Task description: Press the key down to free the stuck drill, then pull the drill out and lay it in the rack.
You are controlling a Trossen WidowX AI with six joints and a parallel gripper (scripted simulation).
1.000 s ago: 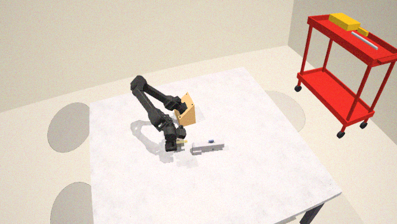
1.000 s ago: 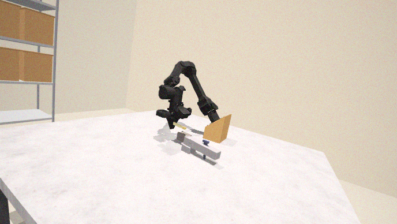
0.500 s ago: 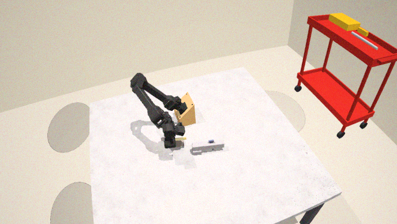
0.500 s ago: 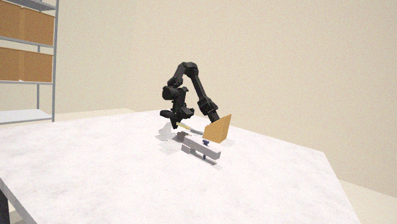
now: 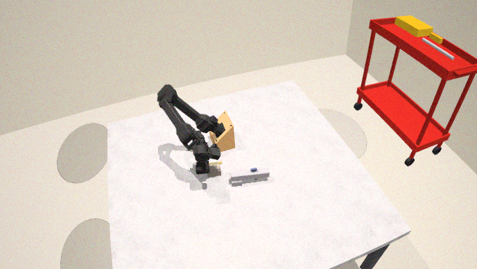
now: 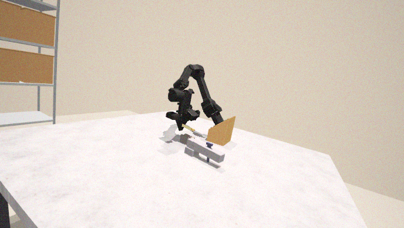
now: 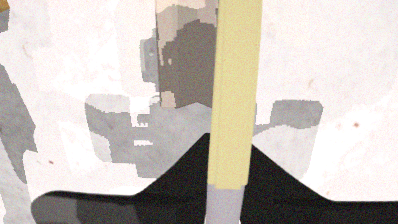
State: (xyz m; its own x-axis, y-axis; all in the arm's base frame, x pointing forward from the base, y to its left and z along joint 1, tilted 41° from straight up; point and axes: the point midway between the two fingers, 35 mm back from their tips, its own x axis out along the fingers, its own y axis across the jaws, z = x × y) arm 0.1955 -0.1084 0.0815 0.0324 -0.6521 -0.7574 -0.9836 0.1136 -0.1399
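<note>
My gripper tip is now 4 cm to the right of the drill, 3 cm below it and 1 cm short of it. From my gripper tip the other things lie so: rack: 5 cm to the left, 4 cm below, 1 cm behind; then blue key: 22 cm to the left, 10 cm ahead.
</note>
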